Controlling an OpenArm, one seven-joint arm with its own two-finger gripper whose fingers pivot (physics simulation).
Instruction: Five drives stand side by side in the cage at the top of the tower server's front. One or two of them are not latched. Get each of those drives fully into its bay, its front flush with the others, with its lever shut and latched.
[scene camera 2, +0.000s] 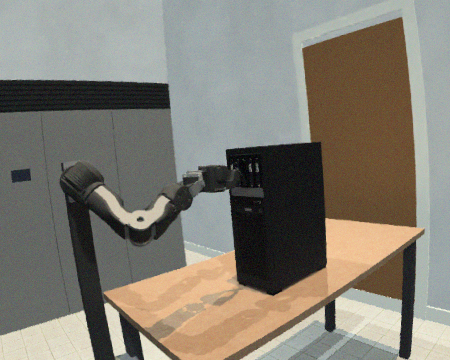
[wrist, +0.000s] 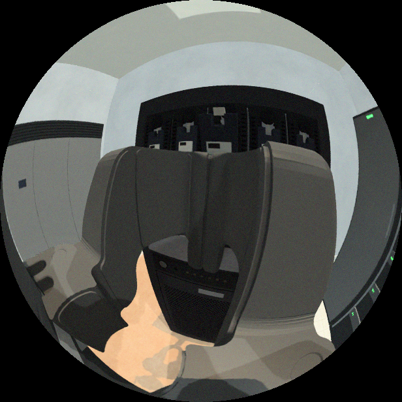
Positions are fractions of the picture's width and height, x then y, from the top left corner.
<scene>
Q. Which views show the gripper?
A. Scene camera 2 and the wrist view: all of them.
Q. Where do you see the gripper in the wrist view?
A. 0.53, 0.53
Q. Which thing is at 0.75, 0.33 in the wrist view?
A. A drive.
</scene>
